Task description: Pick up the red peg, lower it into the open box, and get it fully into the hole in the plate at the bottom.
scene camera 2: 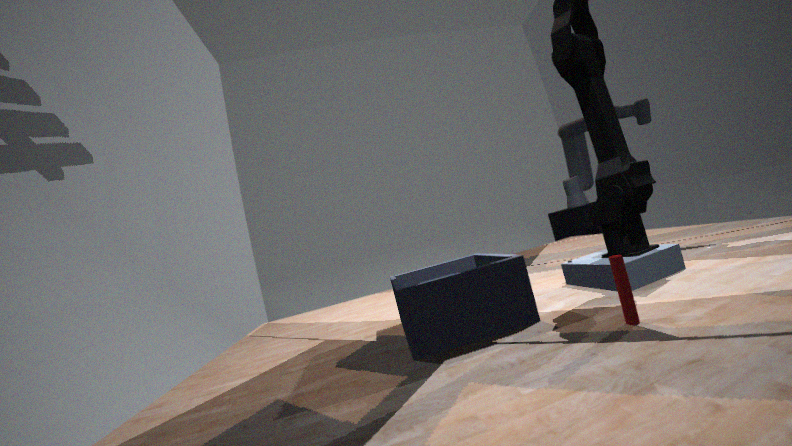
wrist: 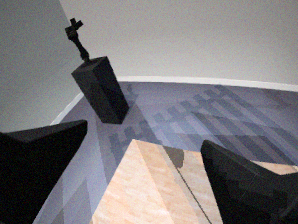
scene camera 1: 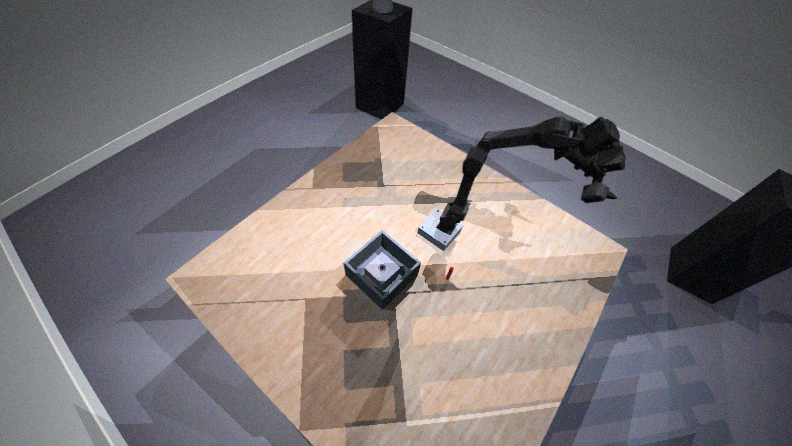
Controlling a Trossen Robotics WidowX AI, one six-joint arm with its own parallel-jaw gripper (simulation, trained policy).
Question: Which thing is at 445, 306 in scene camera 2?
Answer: A box.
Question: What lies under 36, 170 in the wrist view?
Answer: My gripper.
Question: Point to a red peg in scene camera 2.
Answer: At 619, 272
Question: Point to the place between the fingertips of my gripper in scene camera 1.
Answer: At 619, 183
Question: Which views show the plate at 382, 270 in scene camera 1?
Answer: Scene camera 1 only.
